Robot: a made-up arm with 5 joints.
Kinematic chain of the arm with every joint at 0, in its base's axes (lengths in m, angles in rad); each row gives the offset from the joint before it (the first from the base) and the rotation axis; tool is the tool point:
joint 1: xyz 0 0 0.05 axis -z
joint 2: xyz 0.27 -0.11 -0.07 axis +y
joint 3: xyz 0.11 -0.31 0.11 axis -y
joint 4: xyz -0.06 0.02 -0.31 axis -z
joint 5: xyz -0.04 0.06 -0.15 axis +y
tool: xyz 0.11 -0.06 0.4
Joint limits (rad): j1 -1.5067..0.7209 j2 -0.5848..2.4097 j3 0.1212..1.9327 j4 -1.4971..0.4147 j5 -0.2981..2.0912
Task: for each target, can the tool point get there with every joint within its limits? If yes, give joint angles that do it. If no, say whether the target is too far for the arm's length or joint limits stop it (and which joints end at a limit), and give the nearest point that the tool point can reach.
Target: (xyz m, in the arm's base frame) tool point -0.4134 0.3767 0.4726
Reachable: no: joint limits stop it (at a limit: joint 1, joint 2, joint 4, joint 5) | nearest point -0.3468 0.1073 0.2927 | short by 0.331 m
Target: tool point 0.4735 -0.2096 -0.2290
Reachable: yes | joints -0.4538 1.5931 0.4640 -0.0313 0.1502
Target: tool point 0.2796 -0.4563 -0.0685
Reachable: yes | joints 0.4863 0.4461 0.4286 -0.8787 0.2494
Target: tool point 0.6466 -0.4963 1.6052
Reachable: no: too far | nearest point 0.5790 -0.4444 0.8557 | short by 0.754 m
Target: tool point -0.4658 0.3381 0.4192
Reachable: no: joint limits stop it (at a limit: joint 1, joint 2, joint 4, joint 5) | nearest point -0.3636 0.1220 0.2629 | short by 0.286 m
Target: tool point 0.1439 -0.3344 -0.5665
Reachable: yes | joints 0.0385 1.5156 0.3847 -0.1941 1.1475
